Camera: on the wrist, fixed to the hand. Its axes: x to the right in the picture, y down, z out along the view.
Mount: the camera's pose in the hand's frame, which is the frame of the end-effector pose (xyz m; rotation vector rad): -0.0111 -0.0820 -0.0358 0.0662 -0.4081 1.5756
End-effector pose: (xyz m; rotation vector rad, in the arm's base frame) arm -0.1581 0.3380 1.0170 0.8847 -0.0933 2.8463
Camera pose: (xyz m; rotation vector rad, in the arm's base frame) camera -0.1551 0.4211 0.9822 -0.8172 0.4945 -1.5029
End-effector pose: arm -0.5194 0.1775 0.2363 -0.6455 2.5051 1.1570
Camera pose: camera -0.4706 0.1058 0.2116 -1.6770 -2.3117 -1.2461
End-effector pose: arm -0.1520 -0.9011 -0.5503 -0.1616 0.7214 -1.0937
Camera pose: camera -0.2382 -0.9224 -0.5350 0.2329 0.2507 0.4272
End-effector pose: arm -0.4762 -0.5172 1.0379 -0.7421 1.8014 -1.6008
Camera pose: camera -0.4949 -0.4947 1.1232 0.4021 1.2825 -0.3676
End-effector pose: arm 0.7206 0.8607 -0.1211 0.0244 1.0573 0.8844
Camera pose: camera 0.7419 0.7853 -0.1657 1.1713 0.5183 2.1081
